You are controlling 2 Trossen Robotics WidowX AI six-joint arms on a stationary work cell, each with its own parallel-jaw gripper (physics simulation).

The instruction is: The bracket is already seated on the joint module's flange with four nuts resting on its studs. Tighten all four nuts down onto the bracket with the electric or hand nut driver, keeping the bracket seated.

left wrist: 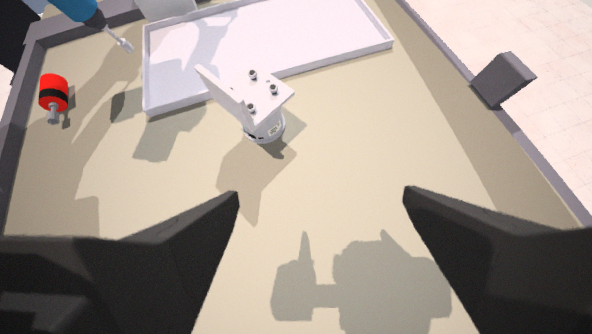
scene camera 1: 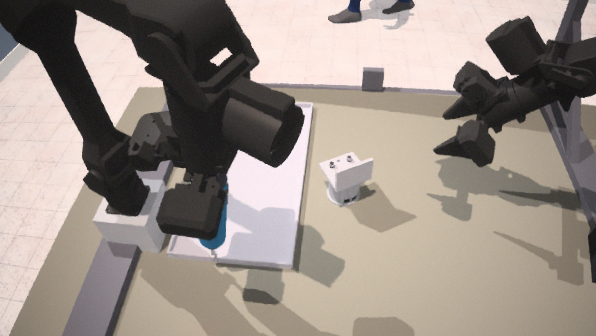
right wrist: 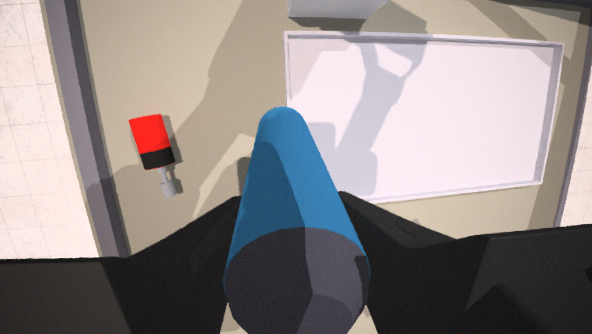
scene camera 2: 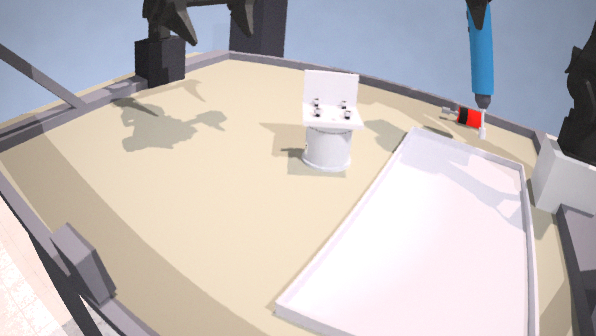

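Where they show: left gripper, fingertip midpoint: [left wrist: 319,196] [scene camera 1: 439,133] [scene camera 2: 224,39]; right gripper, fingertip midpoint: [scene camera 1: 213,199] [right wrist: 289,203] [scene camera 2: 478,30]; left arm's base at its link origin: [scene camera 2: 159,38]; right arm's base at its link origin: [scene camera 1: 128,200] [scene camera 2: 577,153].
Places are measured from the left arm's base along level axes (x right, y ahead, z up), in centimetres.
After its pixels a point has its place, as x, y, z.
The white bracket [scene camera 1: 355,172] @[-1.4, 50.1, -1.3] [scene camera 2: 331,87] @[-1.0, 50.6, -1.8] [left wrist: 217,90] @[-1.6, 50.4, -0.9] sits on the joint module [scene camera 1: 345,195] @[-1.5, 51.5, -7.9] [scene camera 2: 328,147] @[3.4, 54.3, -7.6], with several small nuts on its flat plate; their tightness cannot be told. My right gripper [right wrist: 289,203] @[-21.7, 64.2, 10.2] is shut on the blue electric nut driver [scene camera 1: 213,243] @[-23.3, 65.3, 1.5] [scene camera 2: 482,55] @[-19.8, 65.9, 6.4] [left wrist: 77,7] @[-20.4, 64.8, 1.3] [right wrist: 280,130] @[-22.4, 67.1, 7.0]. It holds the driver nearly upright in the air, socket down, apart from the bracket. In scene camera 1 the right arm hides most of the driver. My left gripper [scene camera 1: 439,134] @[6.9, 37.8, 3.9] [scene camera 2: 222,39] @[6.9, 37.8, 3.9] [left wrist: 319,196] @[6.9, 37.8, 3.9] is open and empty, above the table and away from the bracket.
A red hand nut driver [scene camera 2: 470,117] @[-33.6, 62.6, -8.5] [left wrist: 53,85] @[-33.9, 62.6, -7.9] [right wrist: 150,135] @[-34.8, 63.2, -7.5] is on the table near its edge. The white tray [scene camera 1: 270,200] @[-5.1, 65.0, -10.4] [scene camera 2: 425,240] @[6.9, 70.7, -10.4] [left wrist: 300,40] @[7.9, 69.6, -10.4] [right wrist: 475,125] @[7.6, 72.6, -10.4] lies beside the joint module. A white block [scene camera 1: 127,225] @[-23.2, 82.8, -2.7] [scene camera 2: 565,177] @[-13.4, 84.6, -4.8] stands under the right arm's base.
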